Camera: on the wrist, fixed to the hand. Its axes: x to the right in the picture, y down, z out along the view.
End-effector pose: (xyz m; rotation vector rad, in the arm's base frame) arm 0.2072 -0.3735 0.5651 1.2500 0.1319 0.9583
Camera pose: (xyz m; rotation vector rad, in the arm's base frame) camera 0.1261 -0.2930 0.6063 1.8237 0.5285 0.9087
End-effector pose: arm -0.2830 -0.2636 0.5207 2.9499 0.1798 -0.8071
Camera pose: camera -0.2098 -0.3296 0.5917 -2.4753 0.0071 0.6934
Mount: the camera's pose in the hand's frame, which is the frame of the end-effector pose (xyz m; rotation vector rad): 0.0202 0.0782 -0.0907 0.6576 0.0216 -0.0560
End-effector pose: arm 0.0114 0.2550 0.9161 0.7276 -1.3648 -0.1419
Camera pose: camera 0.0751 0.3410 0.9734 1.3090 -1.3750 0.2862
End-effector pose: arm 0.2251 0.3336 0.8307 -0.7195 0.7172 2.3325
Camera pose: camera 0.1882 0.2305 0.7781 -0.4514 1.3578 1.8604
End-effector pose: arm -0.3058 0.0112 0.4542 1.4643 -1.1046 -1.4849
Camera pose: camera -0.2206 -0.0400 0.5239 1.9495 -1.6462 -1.1832
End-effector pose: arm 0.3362 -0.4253 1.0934 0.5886 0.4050 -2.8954
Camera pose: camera 0.3666 -0.4751 0.9869 -0.6790 0.5539 2.9830
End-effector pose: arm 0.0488 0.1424 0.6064 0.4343 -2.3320 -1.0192
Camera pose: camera 0.0818 0.1325 0.7229 0.7516 -2.6063 -0.2353
